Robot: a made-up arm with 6 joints. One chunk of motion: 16 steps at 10 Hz.
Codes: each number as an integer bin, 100 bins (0 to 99) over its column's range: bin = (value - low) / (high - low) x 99, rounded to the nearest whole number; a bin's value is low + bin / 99 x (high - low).
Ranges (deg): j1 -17..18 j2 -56..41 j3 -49..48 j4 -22..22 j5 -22..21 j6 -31..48
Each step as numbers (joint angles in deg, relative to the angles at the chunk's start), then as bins.
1 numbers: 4.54 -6.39 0.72 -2.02 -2.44 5.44
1 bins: 61 51 51 45 45 46
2 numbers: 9.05 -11.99 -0.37 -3.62 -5.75 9.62
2 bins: 74 45 50 41 37 51
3 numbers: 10.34 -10.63 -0.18 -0.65 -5.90 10.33
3 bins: 77 46 50 48 37 52
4 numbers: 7.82 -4.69 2.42 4.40 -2.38 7.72
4 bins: 70 52 52 59 45 49
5 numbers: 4.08 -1.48 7.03 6.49 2.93 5.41
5 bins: 60 56 57 64 57 46
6 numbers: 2.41 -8.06 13.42 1.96 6.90 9.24
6 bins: 55 49 64 54 67 50
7 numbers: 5.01 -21.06 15.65 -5.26 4.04 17.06
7 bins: 62 36 66 38 60 60
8 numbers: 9.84 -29.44 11.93 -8.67 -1.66 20.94
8 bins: 76 27 62 30 47 65
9 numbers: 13.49 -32.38 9.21 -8.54 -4.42 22.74
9 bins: 86 24 59 30 40 67
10 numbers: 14.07 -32.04 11.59 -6.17 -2.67 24.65
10 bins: 88 24 62 36 45 70
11 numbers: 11.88 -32.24 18.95 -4.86 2.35 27.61
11 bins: 82 24 69 39 56 73
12 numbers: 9.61 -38.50 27.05 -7.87 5.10 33.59
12 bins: 75 18 78 32 62 81
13 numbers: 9.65 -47.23 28.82 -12.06 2.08 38.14
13 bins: 75 9 79 22 55 87
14 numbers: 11.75 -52.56 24.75 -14.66 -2.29 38.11
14 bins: 81 4 75 17 45 87
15 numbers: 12.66 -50.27 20.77 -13.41 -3.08 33.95
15 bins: 84 6 71 19 44 81
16 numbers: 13.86 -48.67 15.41 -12.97 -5.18 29.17
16 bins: 87 7 66 20 39 75
